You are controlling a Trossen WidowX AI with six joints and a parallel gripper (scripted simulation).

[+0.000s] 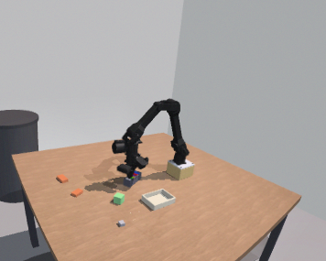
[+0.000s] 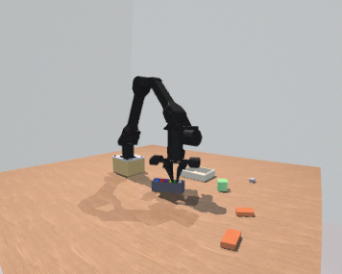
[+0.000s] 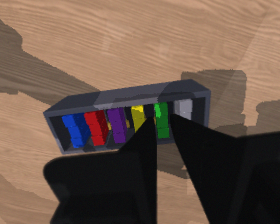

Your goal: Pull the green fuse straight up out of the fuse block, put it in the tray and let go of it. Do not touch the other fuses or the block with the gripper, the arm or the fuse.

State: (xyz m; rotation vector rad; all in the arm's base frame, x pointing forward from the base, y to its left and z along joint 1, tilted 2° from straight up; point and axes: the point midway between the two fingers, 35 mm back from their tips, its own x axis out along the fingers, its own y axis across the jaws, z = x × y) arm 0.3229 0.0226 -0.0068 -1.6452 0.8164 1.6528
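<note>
Now: gripper tip 1 cm above the green fuse. The rest, counted from my gripper tip: white tray 20 cm to the left, 6 cm behind, 3 cm below; then green cube 15 cm to the left, 12 cm ahead, 2 cm below; then small grey cube 31 cm to the left, 17 cm ahead, 3 cm below.
</note>
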